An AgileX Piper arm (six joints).
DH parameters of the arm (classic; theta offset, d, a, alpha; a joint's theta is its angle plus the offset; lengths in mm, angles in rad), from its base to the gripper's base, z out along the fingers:
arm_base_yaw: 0 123 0 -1.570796
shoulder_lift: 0.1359 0 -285.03 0
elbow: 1.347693 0 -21.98 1.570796
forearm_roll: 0 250.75 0 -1.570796
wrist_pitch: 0 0 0 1.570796
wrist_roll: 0 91 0 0
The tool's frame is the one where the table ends.
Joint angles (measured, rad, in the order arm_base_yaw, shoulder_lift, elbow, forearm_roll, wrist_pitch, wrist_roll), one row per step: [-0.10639 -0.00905 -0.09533 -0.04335 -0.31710 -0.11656]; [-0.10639 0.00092 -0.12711 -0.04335 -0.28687 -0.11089]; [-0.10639 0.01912 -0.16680 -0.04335 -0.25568 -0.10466]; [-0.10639 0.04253 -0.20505 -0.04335 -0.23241 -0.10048]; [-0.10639 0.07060 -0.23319 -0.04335 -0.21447 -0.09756]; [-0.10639 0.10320 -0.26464 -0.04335 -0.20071 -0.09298]
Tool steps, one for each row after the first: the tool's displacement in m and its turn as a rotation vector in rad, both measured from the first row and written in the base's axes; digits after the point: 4 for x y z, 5 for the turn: [-0.0008 0.0000 0.0074 0.00610 0.00786 0.00146]; [-0.0013 -0.0001 0.0169 0.01288 0.01694 0.00310]; [-0.0011 -0.0002 0.0264 0.01770 0.02492 0.00406]; [0.0012 -0.0005 0.0328 0.02240 0.04240 0.00454]; [0.0039 -0.0009 0.0403 0.02822 0.05680 0.00594]
